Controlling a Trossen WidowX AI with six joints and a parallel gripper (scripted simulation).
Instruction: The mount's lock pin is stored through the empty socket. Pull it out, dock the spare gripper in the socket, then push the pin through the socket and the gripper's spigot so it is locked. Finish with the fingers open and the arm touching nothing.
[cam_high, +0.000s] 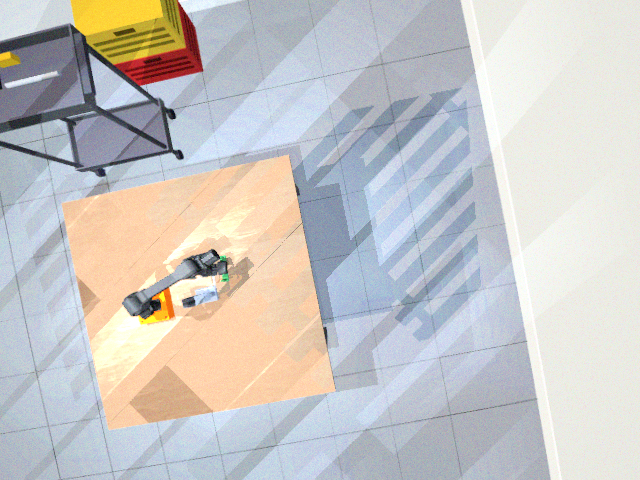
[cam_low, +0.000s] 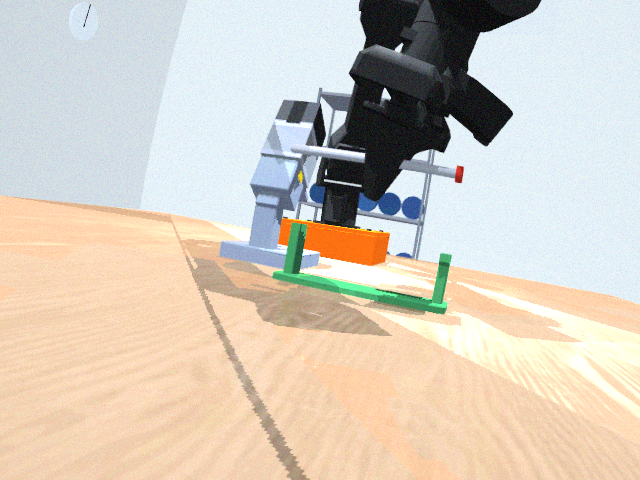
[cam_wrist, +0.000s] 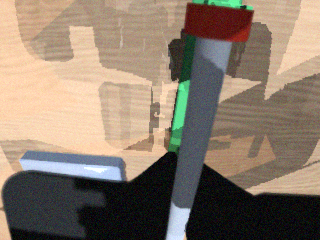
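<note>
The green cradle is 20 mm ahead of my gripper tip, 10 mm to the left of it and 50 mm below it. The rest, counted from my gripper tip: spare gripper: 100 mm behind, 120 mm to the right, 40 mm above; then mount: 90 mm behind, 110 mm to the right, 30 mm below.
</note>
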